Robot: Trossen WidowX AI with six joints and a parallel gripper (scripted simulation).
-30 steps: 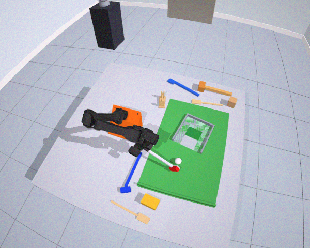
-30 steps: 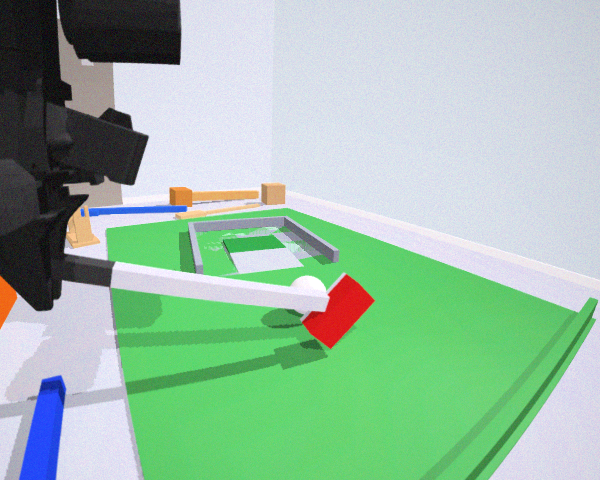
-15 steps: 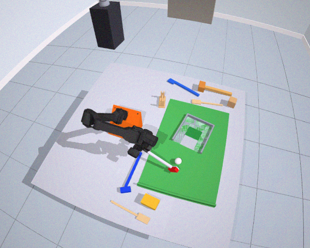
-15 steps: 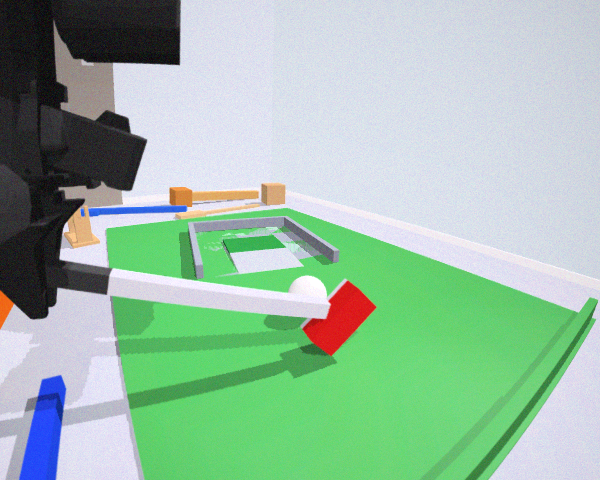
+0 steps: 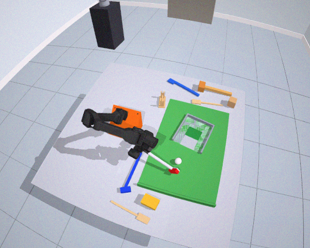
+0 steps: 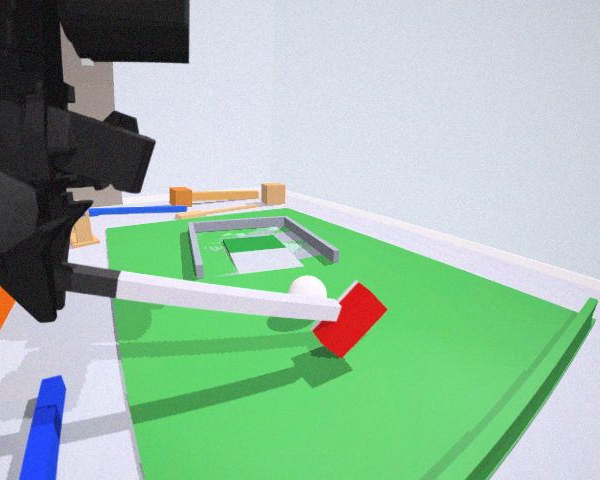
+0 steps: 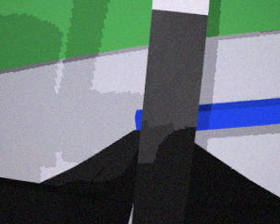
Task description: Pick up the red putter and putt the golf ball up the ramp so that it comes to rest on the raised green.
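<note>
Right now the red putter is 120 mm ahead of my gripper tip and 10 mm to the right of it. Also, from my gripper tip: yellow block 260 mm to the right, 170 mm ahead, 50 mm below; then blue putter 140 mm to the right, 60 mm below, 10 mm behind; then white golf ball 230 mm ahead, 50 mm below, 40 mm to the left.
</note>
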